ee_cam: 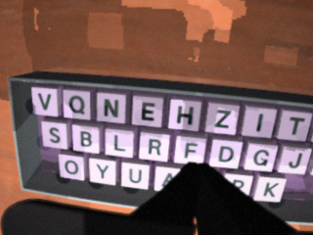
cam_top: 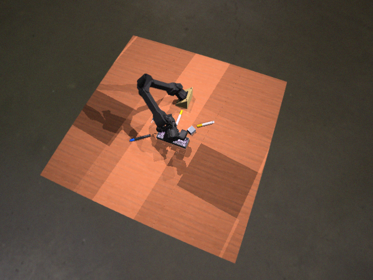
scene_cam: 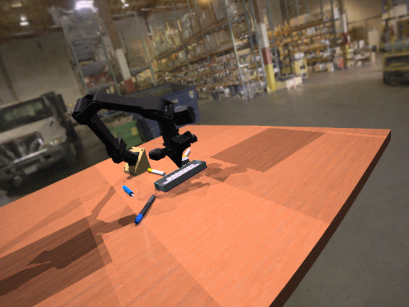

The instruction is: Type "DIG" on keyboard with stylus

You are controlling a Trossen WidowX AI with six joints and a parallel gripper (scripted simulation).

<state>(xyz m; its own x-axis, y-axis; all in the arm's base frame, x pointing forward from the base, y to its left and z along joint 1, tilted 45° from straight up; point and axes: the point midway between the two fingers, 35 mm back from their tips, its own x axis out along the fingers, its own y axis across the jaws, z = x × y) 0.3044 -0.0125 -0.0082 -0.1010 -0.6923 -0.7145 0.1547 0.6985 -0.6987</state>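
Right now the D key is 20 mm to the right of my gripper tip and 30 mm below it. From my gripper tip the other things lie so: grey cube: 90 mm behind, 100 mm to the left, 30 mm below; blue stylus: 120 mm behind, 160 mm to the right, 30 mm below; black pen: 50 mm ahead, 240 mm to the right, 30 mm below.
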